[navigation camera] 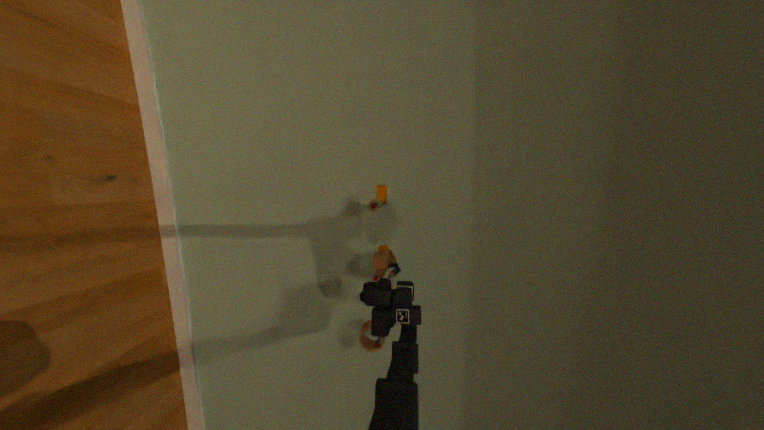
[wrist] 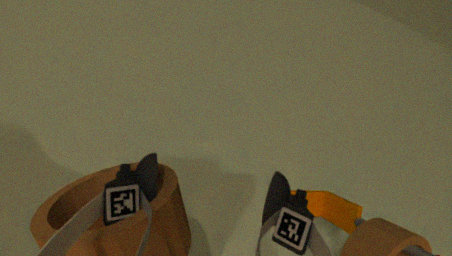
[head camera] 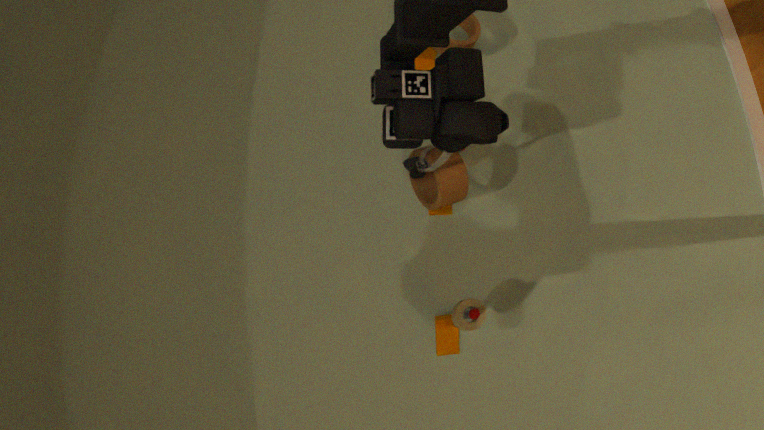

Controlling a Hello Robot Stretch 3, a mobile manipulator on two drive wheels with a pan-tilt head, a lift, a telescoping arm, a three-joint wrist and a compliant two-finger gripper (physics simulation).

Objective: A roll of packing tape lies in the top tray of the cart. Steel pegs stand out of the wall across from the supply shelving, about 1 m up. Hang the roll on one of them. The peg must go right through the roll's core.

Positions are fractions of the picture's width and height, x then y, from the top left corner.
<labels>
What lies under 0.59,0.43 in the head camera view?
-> A tape roll.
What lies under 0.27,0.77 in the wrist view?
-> My gripper.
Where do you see my gripper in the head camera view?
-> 0.54,0.32
</labels>
